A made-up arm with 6 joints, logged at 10 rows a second.
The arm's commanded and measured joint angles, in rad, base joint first. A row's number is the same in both.
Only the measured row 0 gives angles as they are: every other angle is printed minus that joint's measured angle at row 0.
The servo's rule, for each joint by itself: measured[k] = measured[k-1] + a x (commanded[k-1-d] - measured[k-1]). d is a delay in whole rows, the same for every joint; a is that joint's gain. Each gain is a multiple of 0.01, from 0.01 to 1. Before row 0 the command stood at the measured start. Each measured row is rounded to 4 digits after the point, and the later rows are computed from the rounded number. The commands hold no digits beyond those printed.
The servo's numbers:
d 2
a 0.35 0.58 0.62 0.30 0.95 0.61
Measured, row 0:
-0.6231 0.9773 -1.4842 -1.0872 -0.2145 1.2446
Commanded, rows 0 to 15:
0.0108 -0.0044 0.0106 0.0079 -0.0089 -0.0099
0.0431 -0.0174 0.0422 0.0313 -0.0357 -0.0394
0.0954 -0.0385 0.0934 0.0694 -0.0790 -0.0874
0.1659 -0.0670 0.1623 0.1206 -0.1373 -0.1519
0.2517 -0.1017 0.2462 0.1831 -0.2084 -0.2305
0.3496 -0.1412 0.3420 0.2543 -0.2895 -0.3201
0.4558 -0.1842 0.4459 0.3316 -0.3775 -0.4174
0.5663 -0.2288 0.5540 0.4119 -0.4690 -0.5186
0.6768 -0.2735 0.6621 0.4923 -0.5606 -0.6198
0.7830 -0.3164 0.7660 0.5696 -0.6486 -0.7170
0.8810 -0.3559 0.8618 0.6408 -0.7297 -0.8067
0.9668 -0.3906 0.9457 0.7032 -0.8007 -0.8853
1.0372 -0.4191 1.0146 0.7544 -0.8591 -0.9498
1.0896 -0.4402 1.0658 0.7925 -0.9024 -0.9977
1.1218 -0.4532 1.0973 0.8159 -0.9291 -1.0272
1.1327 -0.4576 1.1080 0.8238 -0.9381 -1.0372
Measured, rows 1 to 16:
0.0000 0.0000 0.0000 0.0000 0.0000 0.0000
0.0000 0.0000 0.0000 0.0000 0.0000 0.0000
0.0038 -0.0026 0.0066 0.0024 -0.0085 -0.0060
0.0176 -0.0112 0.0287 0.0111 -0.0343 -0.0264
0.0448 -0.0270 0.0688 0.0286 -0.0768 -0.0636
0.0872 -0.0502 0.1268 0.0562 -0.1343 -0.1175
0.1448 -0.0801 0.2008 0.0943 -0.2047 -0.1864
0.2165 -0.1155 0.2883 0.1423 -0.2853 -0.2680
0.3003 -0.1553 0.3860 0.1991 -0.3729 -0.3591
0.3934 -0.1979 0.4902 0.2629 -0.4642 -0.4564
0.4926 -0.2417 0.5968 0.3317 -0.5558 -0.5561
0.5942 -0.2850 0.7017 0.4031 -0.6440 -0.6542
0.6946 -0.3261 0.8010 0.4744 -0.7254 -0.7472
0.7899 -0.3635 0.8907 0.5430 -0.7969 -0.8314
0.8765 -0.3957 0.9675 0.6064 -0.8560 -0.9036
0.9511 -0.4215 1.0284 0.6622 -0.9001 -0.9610

